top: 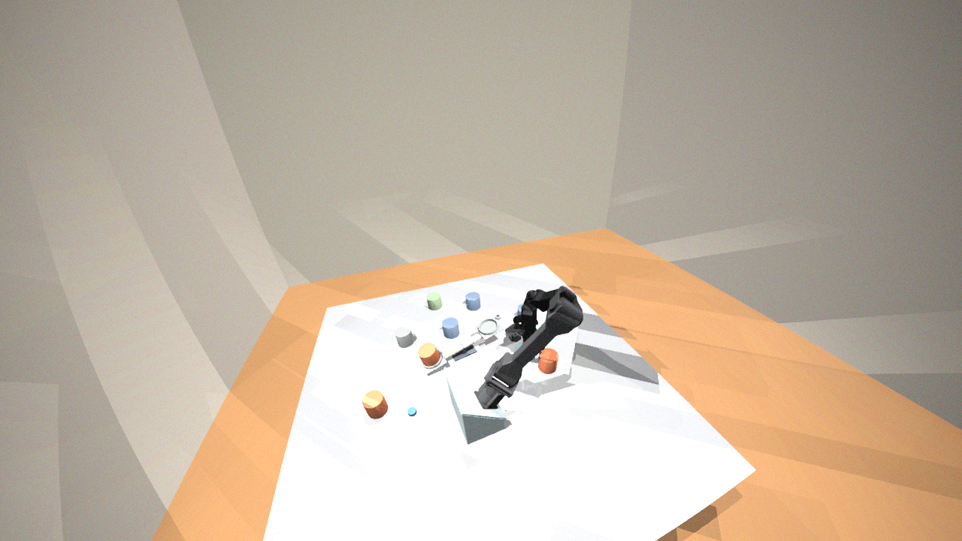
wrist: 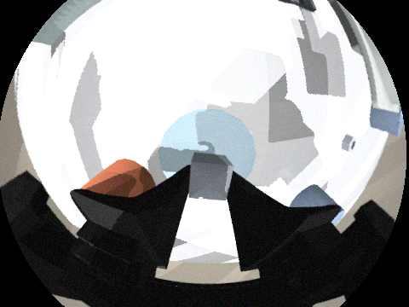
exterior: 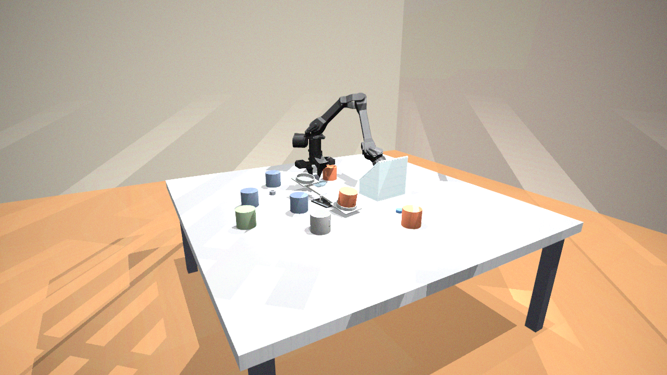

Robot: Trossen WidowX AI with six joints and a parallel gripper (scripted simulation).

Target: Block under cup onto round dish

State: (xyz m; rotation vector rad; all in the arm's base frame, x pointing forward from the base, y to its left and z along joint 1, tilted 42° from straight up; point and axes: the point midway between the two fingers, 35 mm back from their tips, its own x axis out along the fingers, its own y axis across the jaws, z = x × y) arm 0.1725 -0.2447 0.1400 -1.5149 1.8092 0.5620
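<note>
My gripper tip is 10 mm below the grey block. Round my gripper tip: balance: 130 mm ahead, 230 mm to the left, 20 mm above; pale blue round dish: 20 mm below; dark ring: 240 mm ahead, 10 mm below.
</note>
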